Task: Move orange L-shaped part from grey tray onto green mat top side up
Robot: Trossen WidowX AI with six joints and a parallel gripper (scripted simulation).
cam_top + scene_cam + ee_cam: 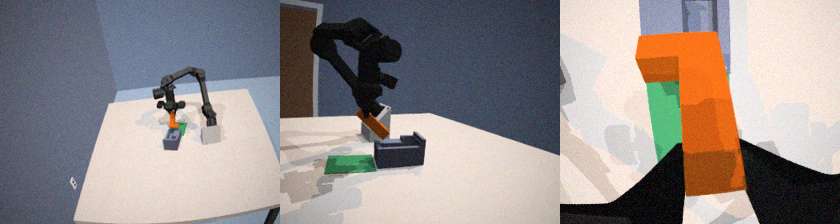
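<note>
My gripper tip is now 170 mm above the green mat, 40 mm to the left of it and 20 mm past it. Also, from my gripper tip: orange part: 40 mm to the left, 30 mm below.
</note>
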